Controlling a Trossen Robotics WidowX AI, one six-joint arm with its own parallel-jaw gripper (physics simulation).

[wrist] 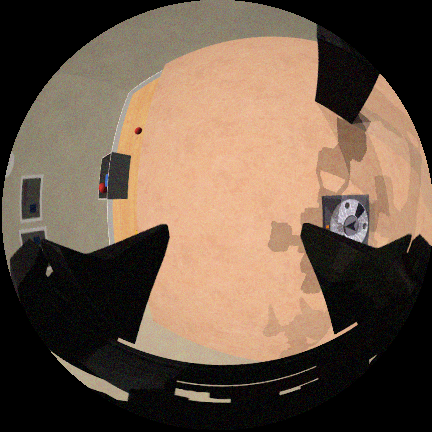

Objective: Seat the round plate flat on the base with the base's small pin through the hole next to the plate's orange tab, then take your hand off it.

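Note:
The round silver plate lies over the square dark base at the right of the wrist view, partly behind the right fingertip. Dark patches and a pointed dark centre mark show on the plate. A small orange mark shows at the base's left side. The plate's orange tab does not show, and I cannot tell whether the pin is through the hole or whether the plate is fully flat. My gripper is wide open and empty above the table, with the plate and base off to the right of the space between its fingers.
A dark open box with a red ball and something blue stands at the left table edge. Another red ball lies on the wooden strip. A large black object juts in at upper right. Shadows cross the tan mat.

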